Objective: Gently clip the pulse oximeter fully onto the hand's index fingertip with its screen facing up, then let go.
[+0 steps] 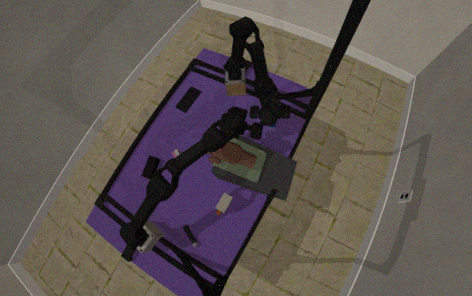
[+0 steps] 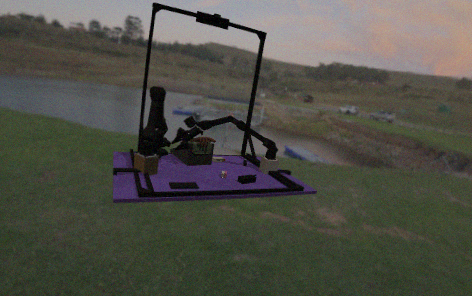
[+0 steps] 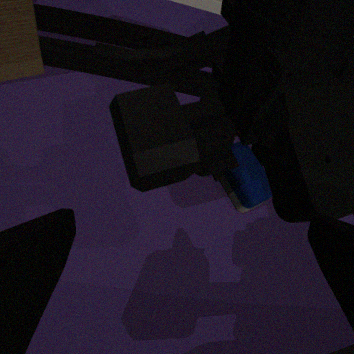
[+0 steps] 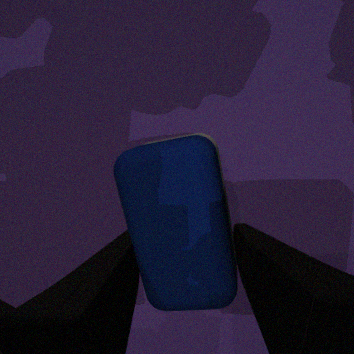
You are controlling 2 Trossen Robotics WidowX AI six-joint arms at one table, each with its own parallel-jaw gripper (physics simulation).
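Pixels of known places: left gripper, between the fingertips: (image 1: 250, 120) (image 2: 173, 146) (image 3: 194, 223); right gripper, between the fingertips: (image 3: 234, 170) (image 4: 186, 236); left arm's base, origin of its link: (image 1: 140, 236) (image 2: 270, 158); right arm's base, origin of its link: (image 1: 235, 75) (image 2: 146, 154).
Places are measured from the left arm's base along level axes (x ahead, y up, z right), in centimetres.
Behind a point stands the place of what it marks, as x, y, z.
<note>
The blue pulse oximeter (image 4: 179, 221) {78.0, -7.3, 14.3} (image 3: 249, 175) {77.9, -7.3, 14.2} (image 1: 272, 125) {76.7, -7.4, 15.5} lies on the purple mat (image 1: 176, 126) {49.6, -10.5, -25.8}, behind the hand. My right gripper (image 4: 186, 236) {79.5, -9.5, 13.8} (image 1: 268, 117) {79.5, -9.5, 13.8} is down over it, with a finger pressed against each long side. The brown hand (image 1: 233, 154) {51.2, 7.4, 12.6} (image 2: 202, 140) {51.1, 8.2, 2.7} rests on a green pad (image 1: 252, 173) {50.5, 0.4, 22.1} on top of a grey block (image 1: 279, 176) {57.3, -5.6, 31.9}; its fingertips are hidden under my left arm. My left gripper (image 1: 255, 121) {69.4, 1.0, 7.8} (image 3: 194, 223) {69.4, 1.0, 7.8} is open and empty, hovering just beside the right gripper and above the mat.
A white box (image 1: 223, 202) {33.8, -7.7, 18.4}, a dark cylinder (image 1: 191, 235) {13.3, -8.2, 15.8}, a flat black rectangle (image 1: 188, 99) {65.4, -9.7, -30.8}, a black block (image 1: 150, 166) {25.4, -7.1, -20.8} and a small pink-white piece (image 1: 175, 152) {38.5, -7.4, -15.0} lie on the mat. A black frame post (image 1: 337, 50) {90.8, 38.3, 26.9} stands at the back right.
</note>
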